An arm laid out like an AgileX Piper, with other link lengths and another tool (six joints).
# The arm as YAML. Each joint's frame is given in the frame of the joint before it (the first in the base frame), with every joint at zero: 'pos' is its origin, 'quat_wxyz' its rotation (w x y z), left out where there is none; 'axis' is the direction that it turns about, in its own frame. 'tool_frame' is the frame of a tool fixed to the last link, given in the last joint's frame.
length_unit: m
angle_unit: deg
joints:
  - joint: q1
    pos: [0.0, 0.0, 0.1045]
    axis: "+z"
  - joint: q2
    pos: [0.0, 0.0, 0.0]
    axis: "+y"
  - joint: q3
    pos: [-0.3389, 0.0, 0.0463]
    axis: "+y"
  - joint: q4
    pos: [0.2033, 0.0, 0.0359]
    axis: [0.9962, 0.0, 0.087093]
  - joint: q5
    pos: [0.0, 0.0, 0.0]
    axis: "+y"
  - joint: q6
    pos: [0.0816, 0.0, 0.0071]
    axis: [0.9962, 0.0, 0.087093]
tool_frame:
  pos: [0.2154, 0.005, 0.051]
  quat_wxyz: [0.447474, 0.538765, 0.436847, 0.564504]
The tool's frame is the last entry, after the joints.
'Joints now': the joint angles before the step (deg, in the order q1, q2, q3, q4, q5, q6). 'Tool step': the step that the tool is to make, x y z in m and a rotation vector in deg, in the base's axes. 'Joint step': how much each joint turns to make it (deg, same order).
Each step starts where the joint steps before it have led.
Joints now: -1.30 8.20 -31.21 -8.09 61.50 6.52
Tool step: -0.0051 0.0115 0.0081 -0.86 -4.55 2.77
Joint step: 0.06 -4.85 0.07 2.20 -0.12 -3.10
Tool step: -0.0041 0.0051 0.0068 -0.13 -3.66 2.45
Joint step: 2.18 -3.62 0.01 0.21 -0.07 -0.33
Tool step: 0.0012 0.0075 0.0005 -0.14 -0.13 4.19
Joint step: 4.12 -0.05 0.00 0.00 -0.08 -0.16
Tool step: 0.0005 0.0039 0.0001 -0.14 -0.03 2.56
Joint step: 2.71 -0.01 -0.01 -0.22 0.01 0.04
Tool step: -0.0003 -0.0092 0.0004 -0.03 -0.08 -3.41
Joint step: -2.48 0.00 0.00 -0.99 0.01 0.83
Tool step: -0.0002 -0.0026 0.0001 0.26 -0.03 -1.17
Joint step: -0.88 0.00 0.02 -0.18 -0.03 0.45
